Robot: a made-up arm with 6 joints. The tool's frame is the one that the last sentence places.
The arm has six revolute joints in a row. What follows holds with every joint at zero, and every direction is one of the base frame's.
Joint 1 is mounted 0.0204 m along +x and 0.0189 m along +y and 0.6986 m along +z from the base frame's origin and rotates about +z.
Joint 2 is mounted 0.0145 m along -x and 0.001 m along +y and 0.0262 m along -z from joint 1 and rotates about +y.
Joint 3 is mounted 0.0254 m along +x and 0.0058 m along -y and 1.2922 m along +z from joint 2 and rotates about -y.
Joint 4 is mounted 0.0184 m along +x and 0.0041 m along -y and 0.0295 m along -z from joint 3 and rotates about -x.
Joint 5 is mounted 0.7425 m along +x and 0.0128 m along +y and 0.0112 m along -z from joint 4 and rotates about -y.
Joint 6 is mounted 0.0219 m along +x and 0.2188 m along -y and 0.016 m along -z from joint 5 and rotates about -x.
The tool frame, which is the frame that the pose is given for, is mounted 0.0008 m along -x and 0.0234 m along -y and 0.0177 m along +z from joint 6; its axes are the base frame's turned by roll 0.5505, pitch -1.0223 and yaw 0.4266 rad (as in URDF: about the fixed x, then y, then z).
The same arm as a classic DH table. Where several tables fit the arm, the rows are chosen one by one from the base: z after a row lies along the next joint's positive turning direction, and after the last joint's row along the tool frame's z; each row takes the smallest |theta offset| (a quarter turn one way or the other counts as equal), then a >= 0, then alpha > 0; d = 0 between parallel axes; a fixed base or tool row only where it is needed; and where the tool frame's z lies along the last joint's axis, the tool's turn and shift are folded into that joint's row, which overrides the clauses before.
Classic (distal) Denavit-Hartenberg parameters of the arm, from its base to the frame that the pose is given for. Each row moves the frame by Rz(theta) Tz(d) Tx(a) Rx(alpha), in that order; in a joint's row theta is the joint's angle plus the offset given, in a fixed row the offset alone. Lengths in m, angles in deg.
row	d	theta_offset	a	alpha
base (fixed)	0.0000	42.81	0.0278	0.00
joint 1	0.6724	-42.81	-0.0145	-90.00
joint 2	0.0000	-88.87	1.2924	180.00
joint 3	0.0089	1.13	-0.0295	-90.00
joint 4	-0.7609	0.00	-0.0112	90.00
joint 5	0.2060	0.00	-0.0160	-90.00
joint 6	-0.0356	29.76	0.0038	63.54
tool (fixed)	0.0325	-32.02	0.0000	0.00

